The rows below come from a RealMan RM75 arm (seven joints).
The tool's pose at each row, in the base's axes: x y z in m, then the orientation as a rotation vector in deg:
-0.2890 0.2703 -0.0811 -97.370 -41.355 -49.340
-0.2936 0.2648 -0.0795 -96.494 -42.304 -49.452
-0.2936 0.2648 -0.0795 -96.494 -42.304 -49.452
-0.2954 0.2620 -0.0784 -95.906 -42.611 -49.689
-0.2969 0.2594 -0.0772 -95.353 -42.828 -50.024
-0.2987 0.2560 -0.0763 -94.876 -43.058 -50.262
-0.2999 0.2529 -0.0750 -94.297 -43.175 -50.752
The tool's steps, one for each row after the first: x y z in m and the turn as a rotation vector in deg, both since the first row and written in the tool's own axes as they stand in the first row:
-0.0015 -0.0031 -0.0065 0.801 -0.018 -0.753
-0.0015 -0.0031 -0.0065 0.801 -0.018 -0.753
-0.0018 -0.0044 -0.0097 1.221 0.219 -1.125
-0.0017 -0.0055 -0.0128 1.553 0.536 -1.487
-0.0022 -0.0065 -0.0166 1.868 0.761 -1.802
-0.0019 -0.0073 -0.0200 2.136 1.220 -2.185

